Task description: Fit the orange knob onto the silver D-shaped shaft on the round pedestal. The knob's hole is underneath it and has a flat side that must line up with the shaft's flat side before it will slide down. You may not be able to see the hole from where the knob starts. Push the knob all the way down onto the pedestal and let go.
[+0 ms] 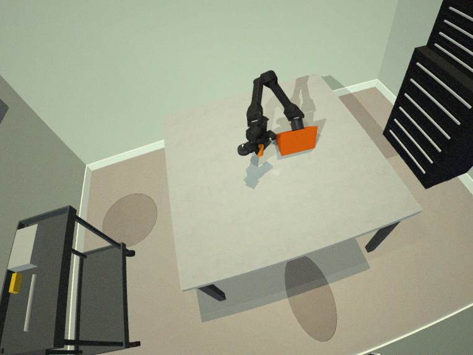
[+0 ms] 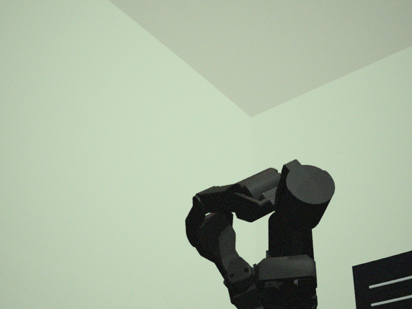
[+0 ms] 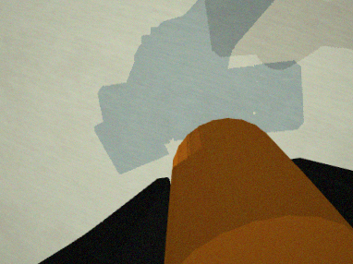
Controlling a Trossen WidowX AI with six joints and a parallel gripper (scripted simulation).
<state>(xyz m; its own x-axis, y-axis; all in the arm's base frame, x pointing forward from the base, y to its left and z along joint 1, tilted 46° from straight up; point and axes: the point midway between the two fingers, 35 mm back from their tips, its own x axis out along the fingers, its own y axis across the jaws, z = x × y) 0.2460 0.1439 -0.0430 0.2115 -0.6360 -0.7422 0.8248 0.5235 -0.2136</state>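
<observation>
Right now the round black pedestal is 80 mm ahead of my gripper tip, 170 mm to the right of it and 130 mm below it. Round my gripper tip: orange knob 10 mm behind, 30 mm above.
</observation>
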